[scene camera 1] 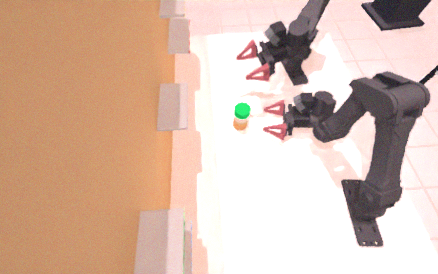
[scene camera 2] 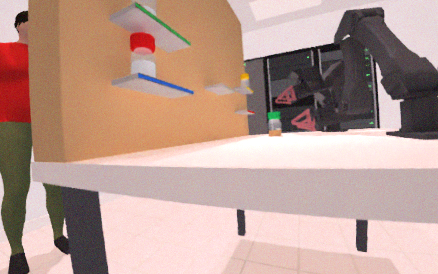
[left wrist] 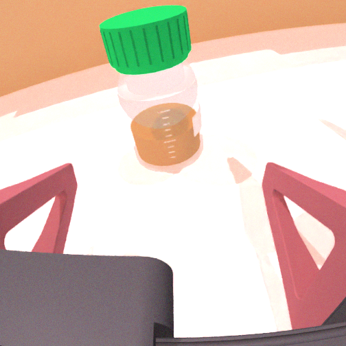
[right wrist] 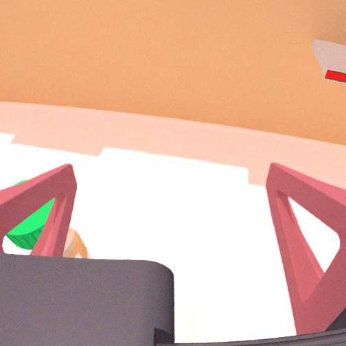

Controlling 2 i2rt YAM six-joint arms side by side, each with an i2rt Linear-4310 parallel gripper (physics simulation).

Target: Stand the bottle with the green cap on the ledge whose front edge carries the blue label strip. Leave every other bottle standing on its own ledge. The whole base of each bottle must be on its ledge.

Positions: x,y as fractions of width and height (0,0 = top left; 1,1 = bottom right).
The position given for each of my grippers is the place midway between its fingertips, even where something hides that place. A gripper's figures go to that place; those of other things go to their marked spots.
Labels:
My right gripper (scene camera 1: 0.55,0.25) is 0.81 m from the lens. A red-edged ledge (scene camera 1: 0.41,0.14): 0.96 m from the lens. A plain ledge (scene camera 1: 0.40,0.36) is 0.66 m from the lens. The marked spots on the red-edged ledge and the plain ledge are 0.35 m apart.

